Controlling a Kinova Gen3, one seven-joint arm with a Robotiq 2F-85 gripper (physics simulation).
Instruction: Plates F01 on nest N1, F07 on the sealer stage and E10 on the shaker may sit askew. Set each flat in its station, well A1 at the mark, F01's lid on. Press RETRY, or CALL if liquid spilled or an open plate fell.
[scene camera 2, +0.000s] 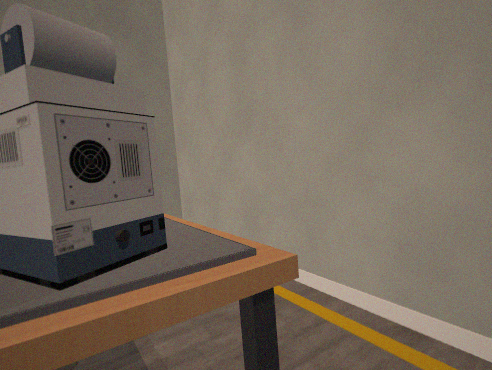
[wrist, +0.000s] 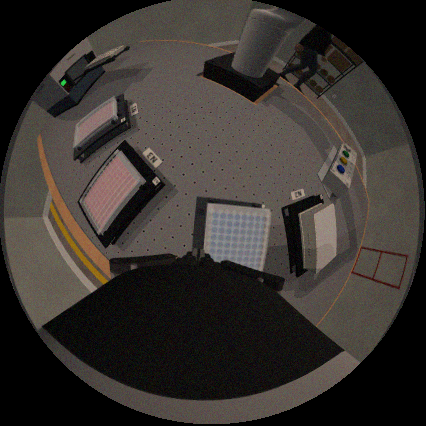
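In the wrist view my gripper (wrist: 197, 255) is shut and empty, high above the bench. Just beyond its fingertips a plate with blue wells (wrist: 237, 234) lies uncovered on a dark station (wrist: 198, 222). A pink plate (wrist: 95, 122) sits on a nest whose tag seems to read N1. A larger-looking pink plate (wrist: 110, 191) sits on nest N3 (wrist: 144, 194). A white lid-like piece (wrist: 319, 234) rests askew over the right side of nest N2 (wrist: 292, 230). At the far left, the sealer (wrist: 73, 81) shows a green light, with a flat piece (wrist: 107, 54) tilted on it.
A button box (wrist: 342, 166) with green, yellow and blue buttons stands at the bench's right edge. My arm's base (wrist: 256, 47) is at the back, with a person (wrist: 310, 55) and a shelf rack (wrist: 349, 65) behind. A red floor rectangle (wrist: 399, 256) lies right. The scene camera shows only a machine's rear (scene camera 2: 78, 171).
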